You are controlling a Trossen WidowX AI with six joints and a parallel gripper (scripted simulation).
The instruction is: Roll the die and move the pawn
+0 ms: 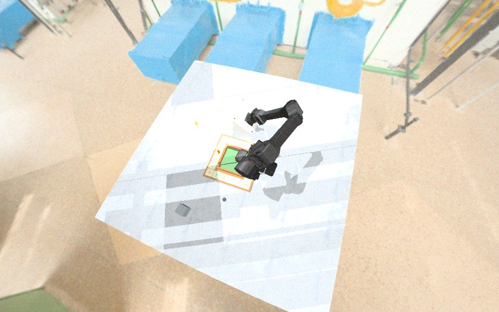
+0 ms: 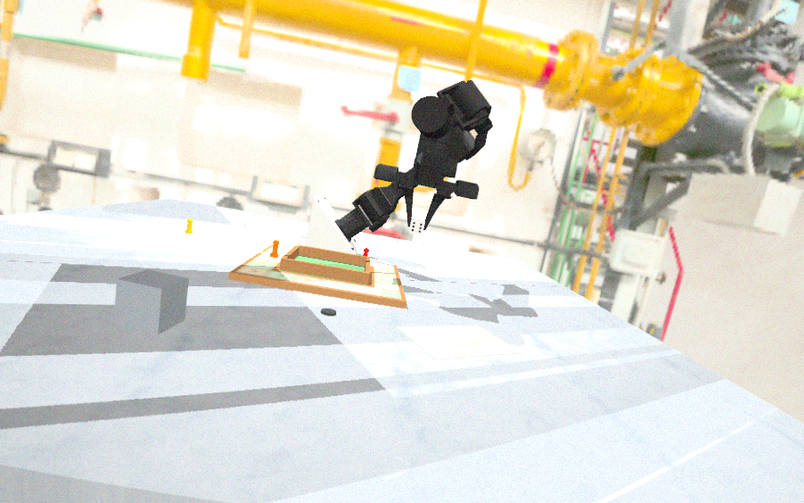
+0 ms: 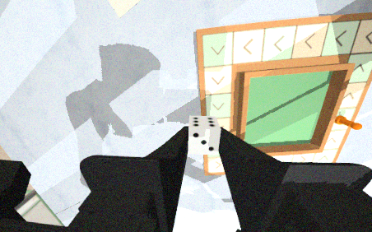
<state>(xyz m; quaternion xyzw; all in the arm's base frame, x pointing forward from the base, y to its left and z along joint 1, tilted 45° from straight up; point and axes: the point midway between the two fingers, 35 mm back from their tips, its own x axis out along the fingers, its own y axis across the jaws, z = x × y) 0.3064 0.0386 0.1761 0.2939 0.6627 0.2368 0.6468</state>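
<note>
The orange pawn is 6 cm behind my gripper tip, 26 cm to the right of it and 9 cm below it. From my gripper tip the other things lie so: red pawn 15 cm behind, 8 cm to the right, 9 cm below; grey cube 32 cm ahead, 30 cm to the right, 10 cm below; white die right at my gripper tip.
</note>
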